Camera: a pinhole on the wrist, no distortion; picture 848 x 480 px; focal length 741.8 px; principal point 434.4 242.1 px. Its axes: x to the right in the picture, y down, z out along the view. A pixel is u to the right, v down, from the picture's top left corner.
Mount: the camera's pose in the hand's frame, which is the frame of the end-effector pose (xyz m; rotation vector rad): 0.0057 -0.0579 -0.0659 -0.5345 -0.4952 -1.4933
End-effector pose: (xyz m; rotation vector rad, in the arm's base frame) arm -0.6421 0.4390 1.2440 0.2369 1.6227 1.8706
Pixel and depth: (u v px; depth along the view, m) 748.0 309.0 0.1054
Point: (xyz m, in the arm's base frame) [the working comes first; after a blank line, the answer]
In the camera's frame: 0.0446 0.0095 0.1054

-0.6230 0.4867 1.2222
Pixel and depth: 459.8 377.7 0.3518
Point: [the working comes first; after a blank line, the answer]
In the camera's frame: 0.0120 0.0643 0.3518

-0.6388 0.6570 1.4106
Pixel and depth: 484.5 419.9 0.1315
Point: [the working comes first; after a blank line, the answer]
In the camera's frame: 0.0089 0.0315 0.1315

-0.6562 0.4962 1.2575
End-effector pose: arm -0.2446 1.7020 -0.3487 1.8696 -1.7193 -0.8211
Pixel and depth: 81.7 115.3 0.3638
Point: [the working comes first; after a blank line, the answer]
In the camera's frame: -0.1730 -0.0622 0.3638

-0.5436 1.7297 -0.2174
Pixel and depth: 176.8 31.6 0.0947
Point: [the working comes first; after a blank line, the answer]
In the camera's frame: -0.0329 -0.0269 0.0947

-0.2565 1.7187 -0.3210
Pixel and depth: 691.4 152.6 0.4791
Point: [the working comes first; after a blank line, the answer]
In the camera's frame: 0.1660 -0.0578 0.4791

-0.6115 1.7535 -0.5681
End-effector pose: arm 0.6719 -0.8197 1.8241 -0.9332 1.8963 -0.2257
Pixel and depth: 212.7 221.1 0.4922
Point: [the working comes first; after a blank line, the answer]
In the camera's frame: -0.1471 -0.0139 0.4922

0.6834 -0.5170 1.5205
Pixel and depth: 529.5 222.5 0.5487
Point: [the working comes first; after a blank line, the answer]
In the camera's frame: 0.0703 -0.0145 0.5487

0.8994 -0.5746 1.4974
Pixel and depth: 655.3 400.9 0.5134
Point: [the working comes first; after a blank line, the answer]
In the camera's frame: 0.1529 0.1099 0.5134

0.9298 -0.7159 1.4460
